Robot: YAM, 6 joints.
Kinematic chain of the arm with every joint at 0, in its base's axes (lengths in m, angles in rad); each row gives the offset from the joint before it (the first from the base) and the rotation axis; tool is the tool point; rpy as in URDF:
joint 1: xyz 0 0 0.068 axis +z
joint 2: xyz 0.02 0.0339 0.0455 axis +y
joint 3: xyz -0.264 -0.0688 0 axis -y
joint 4: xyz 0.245 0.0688 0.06 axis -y
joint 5: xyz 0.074 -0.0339 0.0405 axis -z
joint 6: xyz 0.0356 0 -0.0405 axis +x
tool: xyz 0 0 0 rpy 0 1.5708 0
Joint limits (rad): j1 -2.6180..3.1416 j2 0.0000..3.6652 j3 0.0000..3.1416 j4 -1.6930..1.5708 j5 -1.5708..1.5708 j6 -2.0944..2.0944
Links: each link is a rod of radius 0.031 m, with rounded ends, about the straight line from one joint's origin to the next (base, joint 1, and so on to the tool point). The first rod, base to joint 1, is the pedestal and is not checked.
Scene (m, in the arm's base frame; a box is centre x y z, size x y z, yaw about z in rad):
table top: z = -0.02
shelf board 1: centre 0 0.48 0.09 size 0.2 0.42 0.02 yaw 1.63
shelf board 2: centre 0 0.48 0.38 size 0.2 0.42 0.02 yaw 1.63
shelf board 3: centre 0 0.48 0.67 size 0.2 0.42 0.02 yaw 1.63
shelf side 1: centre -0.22 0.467 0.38 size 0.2 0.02 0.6 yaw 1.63
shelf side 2: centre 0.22 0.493 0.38 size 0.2 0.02 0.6 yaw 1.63
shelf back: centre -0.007 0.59 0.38 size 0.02 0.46 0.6 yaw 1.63
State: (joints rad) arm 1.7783 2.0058 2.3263 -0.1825 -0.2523 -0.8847
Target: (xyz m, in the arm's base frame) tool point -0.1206 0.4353 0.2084
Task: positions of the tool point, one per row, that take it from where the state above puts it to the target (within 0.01 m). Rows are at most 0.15 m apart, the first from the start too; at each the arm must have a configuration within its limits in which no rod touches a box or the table.
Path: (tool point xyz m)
1: -0.1035 0.3781 0.5152
2: -0.0994 0.3116 0.5152
3: -0.0903 0.2442 0.5019
4: -0.1080 0.2778 0.3994
5: -0.1146 0.2772 0.2977
6: -0.1094 0.2466 0.2084
7: -0.1219 0.3428 0.2139
8: -0.1206 0.4353 0.2084

